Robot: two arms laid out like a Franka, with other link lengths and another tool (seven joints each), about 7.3 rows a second.
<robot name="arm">
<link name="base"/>
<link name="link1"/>
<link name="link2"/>
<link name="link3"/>
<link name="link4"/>
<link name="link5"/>
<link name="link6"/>
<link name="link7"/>
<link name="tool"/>
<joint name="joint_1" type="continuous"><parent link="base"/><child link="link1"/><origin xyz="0.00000 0.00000 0.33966" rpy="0.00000 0.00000 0.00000"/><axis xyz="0 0 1"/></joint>
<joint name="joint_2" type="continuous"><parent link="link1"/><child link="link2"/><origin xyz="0.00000 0.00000 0.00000" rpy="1.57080 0.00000 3.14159"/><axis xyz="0 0 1"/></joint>
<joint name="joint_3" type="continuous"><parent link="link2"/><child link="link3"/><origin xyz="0.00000 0.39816 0.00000" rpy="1.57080 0.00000 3.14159"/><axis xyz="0 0 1"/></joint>
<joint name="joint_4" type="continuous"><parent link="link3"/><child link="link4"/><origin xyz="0.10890 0.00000 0.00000" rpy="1.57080 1.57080 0.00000"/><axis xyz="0 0 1"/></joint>
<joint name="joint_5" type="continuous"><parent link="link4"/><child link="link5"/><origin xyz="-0.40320 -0.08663 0.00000" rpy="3.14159 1.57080 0.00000"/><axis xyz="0 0 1"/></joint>
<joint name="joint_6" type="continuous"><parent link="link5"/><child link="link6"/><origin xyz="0.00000 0.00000 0.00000" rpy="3.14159 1.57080 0.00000"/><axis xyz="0 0 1"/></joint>
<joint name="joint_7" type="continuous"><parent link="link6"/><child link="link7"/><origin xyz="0.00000 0.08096 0.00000" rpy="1.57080 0.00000 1.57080"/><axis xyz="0 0 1"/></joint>
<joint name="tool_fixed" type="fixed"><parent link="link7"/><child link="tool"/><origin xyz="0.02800 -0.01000 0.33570" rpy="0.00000 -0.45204 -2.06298"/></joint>
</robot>
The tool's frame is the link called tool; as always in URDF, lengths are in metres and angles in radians. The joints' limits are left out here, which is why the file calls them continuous.
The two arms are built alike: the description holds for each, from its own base.
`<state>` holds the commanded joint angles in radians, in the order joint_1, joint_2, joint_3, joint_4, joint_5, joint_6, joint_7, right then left.
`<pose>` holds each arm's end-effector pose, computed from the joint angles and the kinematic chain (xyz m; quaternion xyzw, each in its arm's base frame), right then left.
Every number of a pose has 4 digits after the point. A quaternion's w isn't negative.
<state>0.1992 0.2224 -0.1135 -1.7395 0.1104 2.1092 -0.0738 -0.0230 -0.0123 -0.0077 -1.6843 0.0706 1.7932 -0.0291</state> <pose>0.7509 0.1038 0.3168 0.4660 0.8506 -0.0351 0.2412 0.6632 0.0118 0.4660 0.5181 0.8229 -0.0576 0.2260</pose>
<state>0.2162 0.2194 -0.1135 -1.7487 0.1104 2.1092 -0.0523 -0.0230 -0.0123 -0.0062 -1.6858 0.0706 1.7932 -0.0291</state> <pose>0.7459 0.1155 0.3139 0.4680 0.8505 -0.0363 0.2371 0.6627 0.0128 0.4652 0.5175 0.8235 -0.0578 0.2254</pose>
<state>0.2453 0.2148 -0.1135 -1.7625 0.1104 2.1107 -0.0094 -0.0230 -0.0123 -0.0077 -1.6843 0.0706 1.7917 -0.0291</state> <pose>0.7380 0.1351 0.3099 0.4742 0.8488 -0.0385 0.2307 0.6627 0.0119 0.4658 0.5180 0.8231 -0.0580 0.2254</pose>
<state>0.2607 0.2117 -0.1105 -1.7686 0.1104 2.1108 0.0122 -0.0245 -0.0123 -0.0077 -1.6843 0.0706 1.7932 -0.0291</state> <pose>0.7334 0.1477 0.3087 0.4759 0.8486 -0.0387 0.2278 0.6632 0.0108 0.4660 0.5187 0.8225 -0.0578 0.2259</pose>
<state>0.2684 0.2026 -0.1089 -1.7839 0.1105 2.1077 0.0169 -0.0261 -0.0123 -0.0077 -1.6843 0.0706 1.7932 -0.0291</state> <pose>0.7254 0.1532 0.3065 0.4738 0.8508 -0.0403 0.2235 0.6632 0.0098 0.4660 0.5194 0.8221 -0.0580 0.2259</pose>
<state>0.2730 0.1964 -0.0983 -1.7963 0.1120 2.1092 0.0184 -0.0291 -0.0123 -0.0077 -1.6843 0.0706 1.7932 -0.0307</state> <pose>0.7188 0.1635 0.3044 0.4687 0.8545 -0.0388 0.2206 0.6632 0.0078 0.4660 0.5199 0.8217 -0.0582 0.2260</pose>
